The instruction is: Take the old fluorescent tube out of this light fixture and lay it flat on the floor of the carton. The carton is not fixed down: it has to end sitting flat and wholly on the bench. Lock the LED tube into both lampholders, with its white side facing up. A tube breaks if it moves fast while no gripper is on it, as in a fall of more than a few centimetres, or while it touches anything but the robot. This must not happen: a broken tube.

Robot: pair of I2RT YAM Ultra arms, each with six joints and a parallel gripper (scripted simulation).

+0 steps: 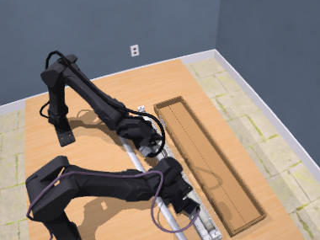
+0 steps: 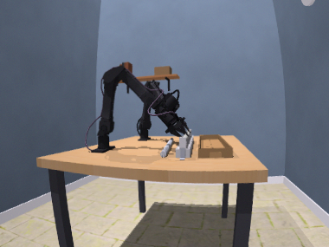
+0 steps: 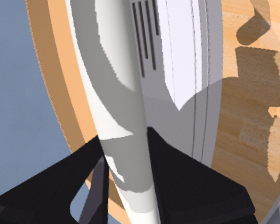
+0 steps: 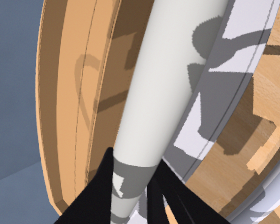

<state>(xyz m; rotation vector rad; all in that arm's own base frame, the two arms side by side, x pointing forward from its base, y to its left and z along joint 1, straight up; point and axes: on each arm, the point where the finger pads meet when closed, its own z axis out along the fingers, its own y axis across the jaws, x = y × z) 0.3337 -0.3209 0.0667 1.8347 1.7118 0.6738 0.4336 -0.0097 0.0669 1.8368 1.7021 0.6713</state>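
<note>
Now: left hand 20 mm short of the old fluorescent tube and 120 mm to the left of it. Also, from my left hand: light fixture 20 mm ahead, 120 mm to the right, 10 mm below; LED tube 90 mm behind, 140 mm to the right, 50 mm below; brown carton 150 mm ahead, 90 mm to the right, 50 mm below.
The old fluorescent tube is 2 cm behind my right hand and 12 cm to the left of it. The rest, counted from my right hand: light fixture: 2 cm behind, 12 cm to the left, 1 cm below; then LED tube: 12 cm behind, 10 cm to the left, 5 cm below; then lampholder: 2 cm ahead, 18 cm to the right.
</note>
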